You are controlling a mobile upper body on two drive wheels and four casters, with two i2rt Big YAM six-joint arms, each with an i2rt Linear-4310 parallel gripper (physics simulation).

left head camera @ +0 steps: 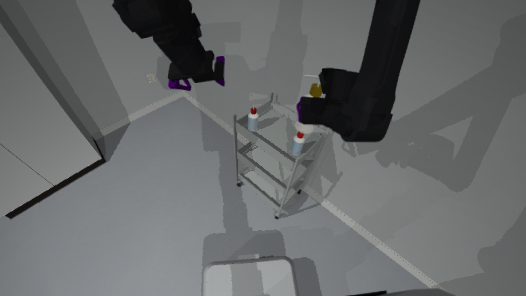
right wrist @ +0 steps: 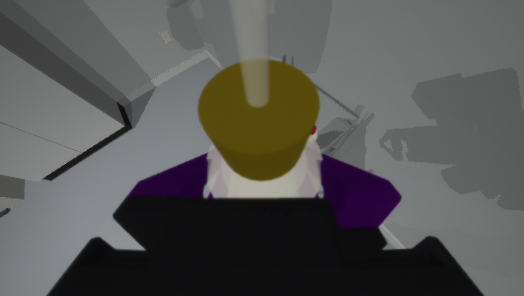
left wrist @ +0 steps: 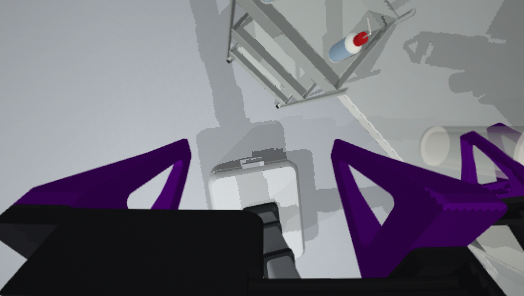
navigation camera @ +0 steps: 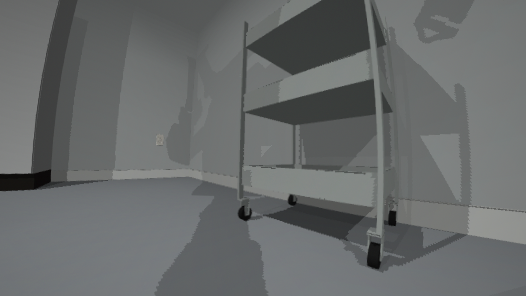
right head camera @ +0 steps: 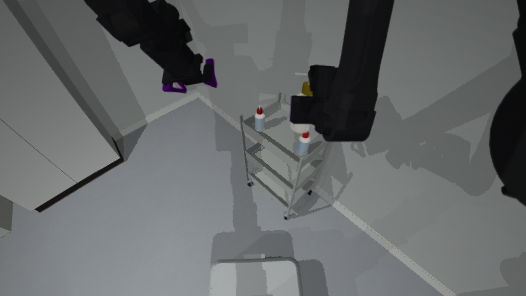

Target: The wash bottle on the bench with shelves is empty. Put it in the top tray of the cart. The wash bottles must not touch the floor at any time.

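Frame: origin at the left arm's base, x left, y back, z up, level; centimetres.
Seen in the pictures: left gripper, fingertip midpoint: (left head camera: 206,86) (left wrist: 261,147) (right head camera: 200,88); right gripper, fingertip midpoint: (left head camera: 305,106) (left wrist: 480,129).
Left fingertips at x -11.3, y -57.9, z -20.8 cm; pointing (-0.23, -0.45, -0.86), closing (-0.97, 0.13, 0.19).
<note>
Offsets run from my left fingertips to a thing's top centre. Level surfaces: height alone.
A whitish wash bottle with a yellow cap @[dx -28.1, dy +4.5, dz +6.3 cm] (left head camera: 315,90) (right head camera: 307,89) (right wrist: 260,130) is held upright by my right gripper (left head camera: 300,112) (right head camera: 295,111) (right wrist: 262,147), which is shut on it. The bottle overlaps the far side of the cart (left head camera: 237,150) (right head camera: 245,150) (left wrist: 290,45) (navigation camera: 310,185) in the head views; its height above the top tray @[dz -54.0 cm] (left head camera: 270,144) cannot be judged. One red-capped bottle @[dx -18.2, dy -40.7, dz -36.5 cm] (left head camera: 253,121) (right head camera: 259,121) and another red-capped bottle @[dx -40.2, dy -21.5, dz -36.5 cm] (left head camera: 297,144) (right head camera: 303,145) (left wrist: 345,49) stand in that tray. My left gripper (left head camera: 201,84) (right head camera: 194,86) (left wrist: 261,147) is open and empty, left of the cart. The bench does not show.
The robot's white base (left head camera: 252,280) (right head camera: 255,280) (left wrist: 225,190) is at the bottom centre of the head views. A pale cabinet (left head camera: 45,150) (right head camera: 60,140) with a dark bottom edge stands at the left. A wall runs close behind the cart, with an outlet @[dx +87.8, dy -155.6, dz -74.5 cm] (navigation camera: 159,140) farther left.
</note>
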